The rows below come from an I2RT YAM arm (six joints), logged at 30 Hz.
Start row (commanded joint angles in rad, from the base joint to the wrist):
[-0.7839, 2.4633, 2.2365, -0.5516, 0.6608, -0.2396]
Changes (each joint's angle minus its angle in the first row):
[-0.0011, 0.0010, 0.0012, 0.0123, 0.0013, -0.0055]
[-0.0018, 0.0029, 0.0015, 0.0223, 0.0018, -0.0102]
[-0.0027, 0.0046, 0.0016, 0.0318, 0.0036, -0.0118]
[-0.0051, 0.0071, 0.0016, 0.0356, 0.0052, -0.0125]
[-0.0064, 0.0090, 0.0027, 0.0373, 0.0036, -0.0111]
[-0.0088, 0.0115, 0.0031, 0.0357, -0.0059, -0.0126]
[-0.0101, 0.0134, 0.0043, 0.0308, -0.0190, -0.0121]
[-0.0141, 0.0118, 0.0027, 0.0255, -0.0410, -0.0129]
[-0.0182, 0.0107, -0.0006, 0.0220, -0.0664, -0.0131]
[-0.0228, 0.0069, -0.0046, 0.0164, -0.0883, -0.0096]
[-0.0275, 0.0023, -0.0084, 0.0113, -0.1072, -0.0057]
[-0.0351, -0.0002, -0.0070, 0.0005, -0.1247, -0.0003]
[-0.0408, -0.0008, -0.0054, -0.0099, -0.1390, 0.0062]
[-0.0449, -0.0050, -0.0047, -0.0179, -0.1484, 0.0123]
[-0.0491, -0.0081, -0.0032, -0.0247, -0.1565, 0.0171]
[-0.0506, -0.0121, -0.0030, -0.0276, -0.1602, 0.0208]
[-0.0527, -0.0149, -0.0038, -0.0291, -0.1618, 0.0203]
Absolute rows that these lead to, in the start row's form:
[-0.7850, 2.4643, 2.2377, -0.5393, 0.6621, -0.2451]
[-0.7857, 2.4662, 2.2380, -0.5293, 0.6626, -0.2498]
[-0.7866, 2.4679, 2.2381, -0.5198, 0.6644, -0.2514]
[-0.7890, 2.4704, 2.2381, -0.5160, 0.6660, -0.2521]
[-0.7903, 2.4723, 2.2392, -0.5143, 0.6644, -0.2507]
[-0.7927, 2.4748, 2.2396, -0.5159, 0.6549, -0.2522]
[-0.7940, 2.4767, 2.2408, -0.5208, 0.6418, -0.2517]
[-0.7980, 2.4751, 2.2392, -0.5261, 0.6198, -0.2525]
[-0.8021, 2.4740, 2.2359, -0.5296, 0.5944, -0.2527]
[-0.8067, 2.4702, 2.2319, -0.5352, 0.5725, -0.2492]
[-0.8114, 2.4656, 2.2281, -0.5403, 0.5536, -0.2453]
[-0.8190, 2.4631, 2.2295, -0.5511, 0.5361, -0.2399]
[-0.8247, 2.4625, 2.2311, -0.5615, 0.5218, -0.2334]
[-0.8288, 2.4583, 2.2318, -0.5695, 0.5124, -0.2273]
[-0.8330, 2.4552, 2.2333, -0.5763, 0.5043, -0.2225]
[-0.8345, 2.4512, 2.2335, -0.5792, 0.5006, -0.2188]
[-0.8366, 2.4484, 2.2327, -0.5807, 0.4990, -0.2193]

